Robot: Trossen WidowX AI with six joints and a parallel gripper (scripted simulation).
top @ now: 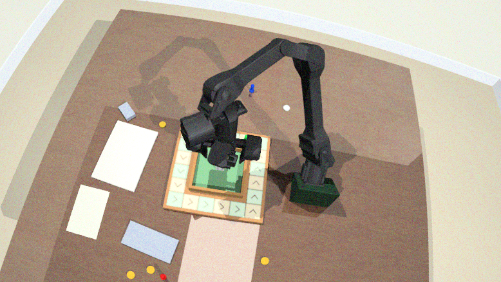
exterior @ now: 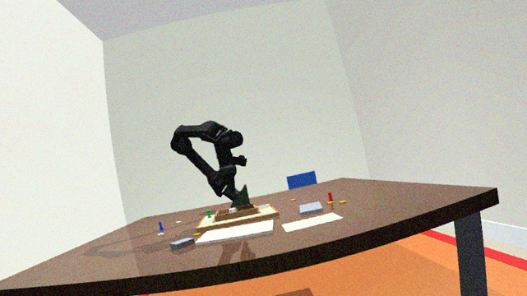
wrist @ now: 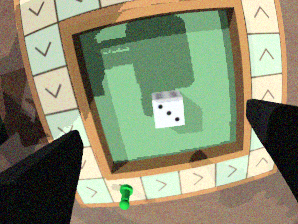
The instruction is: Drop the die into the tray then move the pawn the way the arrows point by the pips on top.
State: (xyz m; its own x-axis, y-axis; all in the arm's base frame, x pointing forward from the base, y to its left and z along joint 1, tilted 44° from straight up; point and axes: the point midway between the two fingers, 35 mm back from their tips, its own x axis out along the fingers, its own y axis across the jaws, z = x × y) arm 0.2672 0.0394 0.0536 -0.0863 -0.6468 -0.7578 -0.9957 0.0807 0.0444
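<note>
Now: gripper tip 120 mm to the left of the green pawn, 80 mm above it and 60 mm past it. The rest, counted from my gripper tip: green dice tray 100 mm below, 10 mm to the right, 10 mm ahead; then grey-blue card 240 mm to the left, 170 mm ahead, 100 mm below; then white die 80 mm below, 20 mm to the right.
</note>
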